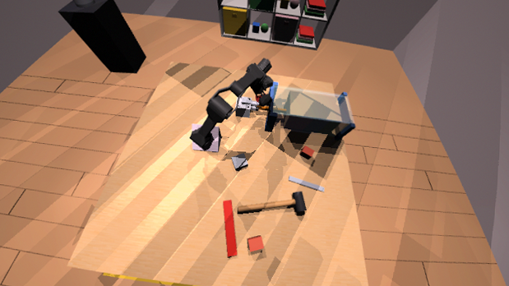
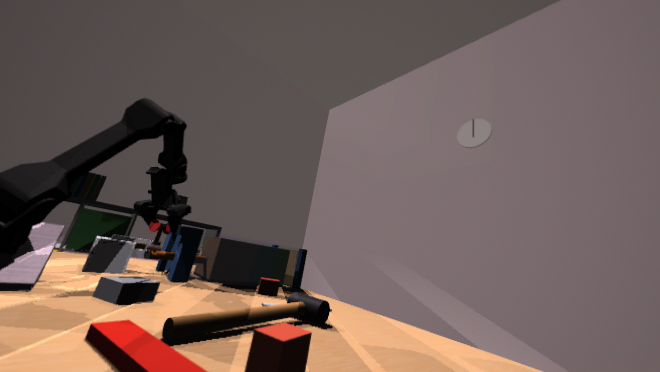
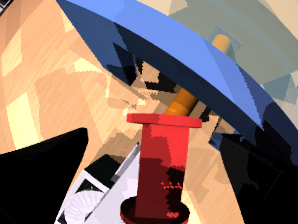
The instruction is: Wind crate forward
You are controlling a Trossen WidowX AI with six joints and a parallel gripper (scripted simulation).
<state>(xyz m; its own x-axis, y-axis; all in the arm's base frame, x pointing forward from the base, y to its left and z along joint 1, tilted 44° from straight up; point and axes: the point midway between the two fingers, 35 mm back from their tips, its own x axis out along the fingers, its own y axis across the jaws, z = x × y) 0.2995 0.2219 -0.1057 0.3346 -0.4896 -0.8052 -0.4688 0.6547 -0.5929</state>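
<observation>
Now: gripper tip 10 mm past the red grip and 10 mm to the left of it. Also, from my gripper tip: blue steel frame (50 mm ahead, 10 mm to the right, 30 mm below); then winch (130 mm behind, 10 mm to the right, 100 mm below); then winch handle (50 mm behind, 10 mm to the right, 30 mm below).
</observation>
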